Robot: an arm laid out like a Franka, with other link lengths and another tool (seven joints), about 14 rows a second.
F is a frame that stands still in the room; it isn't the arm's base.
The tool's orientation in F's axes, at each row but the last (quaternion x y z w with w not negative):
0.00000, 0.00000, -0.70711, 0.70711
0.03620, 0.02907, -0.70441, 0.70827
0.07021, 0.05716, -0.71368, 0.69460
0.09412, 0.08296, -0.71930, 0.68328
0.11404, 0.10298, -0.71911, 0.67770
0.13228, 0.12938, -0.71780, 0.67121
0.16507, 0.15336, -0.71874, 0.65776
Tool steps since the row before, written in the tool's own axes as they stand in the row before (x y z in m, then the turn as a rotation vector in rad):
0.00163, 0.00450, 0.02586, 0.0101, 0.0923, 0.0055
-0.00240, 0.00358, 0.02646, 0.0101, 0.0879, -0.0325
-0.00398, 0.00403, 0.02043, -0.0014, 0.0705, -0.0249
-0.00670, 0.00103, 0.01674, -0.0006, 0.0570, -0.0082
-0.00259, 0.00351, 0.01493, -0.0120, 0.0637, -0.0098
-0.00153, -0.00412, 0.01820, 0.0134, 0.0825, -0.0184
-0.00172, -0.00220, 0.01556, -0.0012, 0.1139, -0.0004
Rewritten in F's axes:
0.00450, -0.00163, 0.02586, 0.0923, -0.0101, 0.0055
0.00331, -0.00003, 0.02660, 0.0883, -0.0066, -0.0324
0.00370, 0.00014, 0.02087, 0.0710, 0.0038, -0.0231
0.00098, 0.00228, 0.01789, 0.0571, -0.0004, -0.0073
0.00328, -0.00227, 0.01503, 0.0645, 0.0105, -0.0053
-0.00431, -0.00492, 0.01754, 0.0818, -0.0112, -0.0227
-0.00261, -0.00508, 0.01474, 0.1136, -0.0087, -0.0002

